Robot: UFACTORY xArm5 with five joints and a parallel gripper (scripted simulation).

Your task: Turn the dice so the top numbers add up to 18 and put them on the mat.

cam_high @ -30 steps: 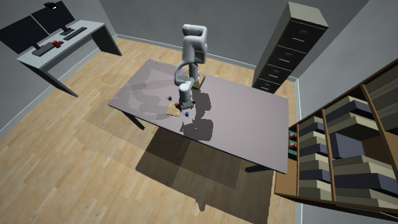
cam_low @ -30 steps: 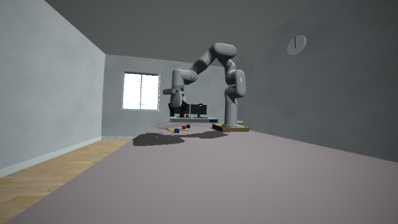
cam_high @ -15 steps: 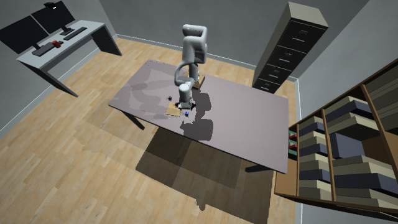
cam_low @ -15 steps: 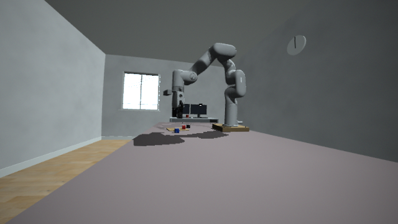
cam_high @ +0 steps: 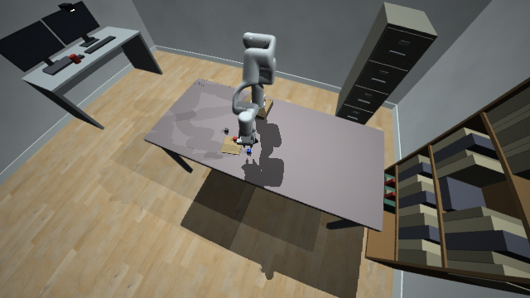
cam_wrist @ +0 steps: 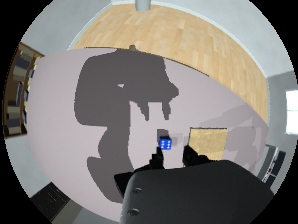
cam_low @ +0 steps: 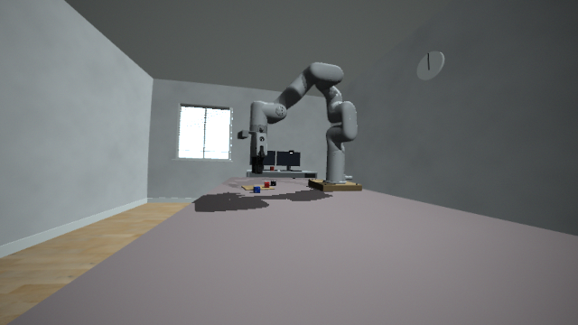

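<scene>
Right now my hand is 9 cm above the blue die. The rest, counted from my hand: tan mat 14 cm to the right, 10 cm below, 2 cm ahead; then black die 25 cm to the right, 9 cm below, 6 cm behind; then red die 14 cm to the right, 9 cm below, 3 cm behind.
</scene>
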